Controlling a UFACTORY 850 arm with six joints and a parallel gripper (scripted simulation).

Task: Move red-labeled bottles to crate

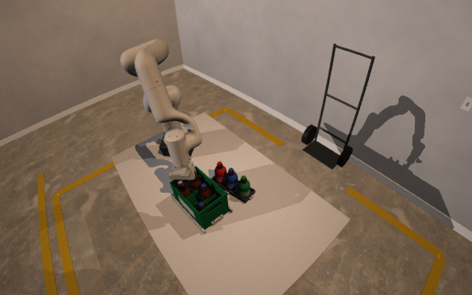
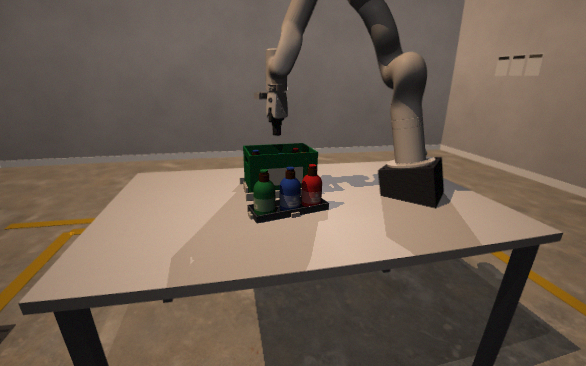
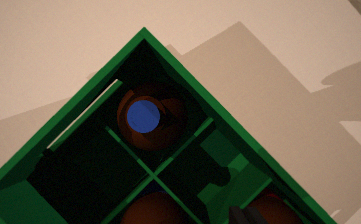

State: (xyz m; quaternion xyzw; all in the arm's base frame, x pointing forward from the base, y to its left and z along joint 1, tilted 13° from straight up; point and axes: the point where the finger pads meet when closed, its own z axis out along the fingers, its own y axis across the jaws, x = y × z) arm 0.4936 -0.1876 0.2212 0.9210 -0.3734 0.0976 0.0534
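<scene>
The red-labeled bottle lies 260 mm to the left of my hand, 160 mm below it and 70 mm behind it. Also, from my hand: green crate: 160 mm below, 40 mm to the left; brown bottle: 160 mm below, 80 mm to the left; blue-labeled bottle: 270 mm to the left, 160 mm below, 20 mm ahead.
</scene>
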